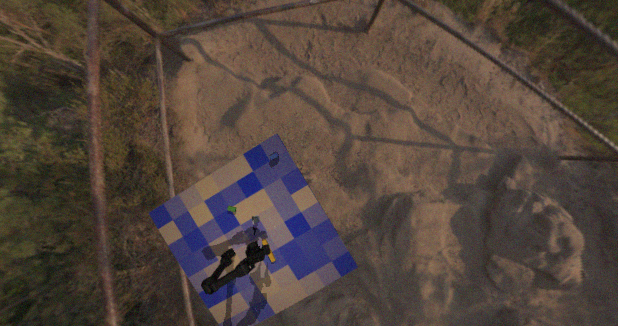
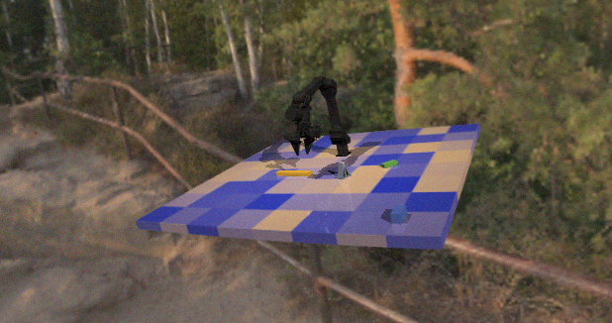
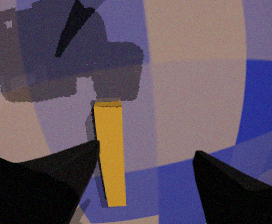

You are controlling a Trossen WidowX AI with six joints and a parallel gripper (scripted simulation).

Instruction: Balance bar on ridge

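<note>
The yellow bar lies 4 cm behind my gripper tip, 9 cm to the right of it and 10 cm below it. Also, from my gripper tip: blue cube (41 cm ahead, 55 cm to the left, 9 cm below); then green block (12 cm behind, 36 cm to the left, 10 cm below).
</note>
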